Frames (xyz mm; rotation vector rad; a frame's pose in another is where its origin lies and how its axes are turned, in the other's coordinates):
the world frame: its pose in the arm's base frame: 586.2 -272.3 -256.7 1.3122 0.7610 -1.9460
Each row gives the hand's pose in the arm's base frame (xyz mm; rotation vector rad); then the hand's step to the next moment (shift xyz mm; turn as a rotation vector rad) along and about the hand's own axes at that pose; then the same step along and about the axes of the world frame.
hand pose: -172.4 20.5 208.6 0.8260 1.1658 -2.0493
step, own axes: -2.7 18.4 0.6 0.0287 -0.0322 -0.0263
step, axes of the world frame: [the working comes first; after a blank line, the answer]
step, axes of the arm's base frame: 15.7 -7.5 -6.7 -0.0366 0.0303 -0.0171

3.5 17.5 -5.2 0.0201 -0.0456 -0.0085
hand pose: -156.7 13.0 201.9 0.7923 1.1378 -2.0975
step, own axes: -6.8 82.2 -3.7 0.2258 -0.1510 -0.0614
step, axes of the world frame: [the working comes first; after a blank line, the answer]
step, axes of the arm's base frame: 66.5 -31.3 -37.6 -0.2422 0.0673 -0.1198

23.1 75.1 -25.2 0.1663 -0.2191 0.0437
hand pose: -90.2 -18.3 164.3 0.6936 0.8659 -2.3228
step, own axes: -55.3 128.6 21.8 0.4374 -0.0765 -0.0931
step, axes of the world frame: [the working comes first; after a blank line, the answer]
step, axes of the arm's base frame: 117.3 -79.4 -4.2 -0.3353 -0.0249 -0.3046

-12.7 141.0 -5.6 0.3842 -0.2170 0.1055
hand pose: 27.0 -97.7 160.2 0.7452 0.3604 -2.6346
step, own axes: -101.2 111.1 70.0 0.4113 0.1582 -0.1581
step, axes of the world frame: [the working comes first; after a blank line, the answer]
step, axes of the arm's base frame: 95.3 -94.4 97.5 -0.1866 -0.2055 -0.3770

-99.1 122.6 51.3 0.4472 0.0175 0.1376
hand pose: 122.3 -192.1 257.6 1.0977 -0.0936 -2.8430
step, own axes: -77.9 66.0 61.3 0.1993 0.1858 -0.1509
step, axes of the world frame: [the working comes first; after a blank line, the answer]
step, axes of the arm's base frame: 20.4 -55.7 103.3 -0.0334 -0.2098 -0.2277

-91.5 39.6 65.1 0.2653 0.1252 0.1047
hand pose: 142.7 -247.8 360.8 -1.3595 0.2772 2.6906
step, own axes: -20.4 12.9 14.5 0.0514 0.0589 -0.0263
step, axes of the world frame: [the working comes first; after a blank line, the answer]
step, axes of the arm's base frame: -1.7 -9.9 26.3 -0.0205 -0.0621 -0.0502

-22.3 2.1 17.1 0.0653 0.0270 0.0426
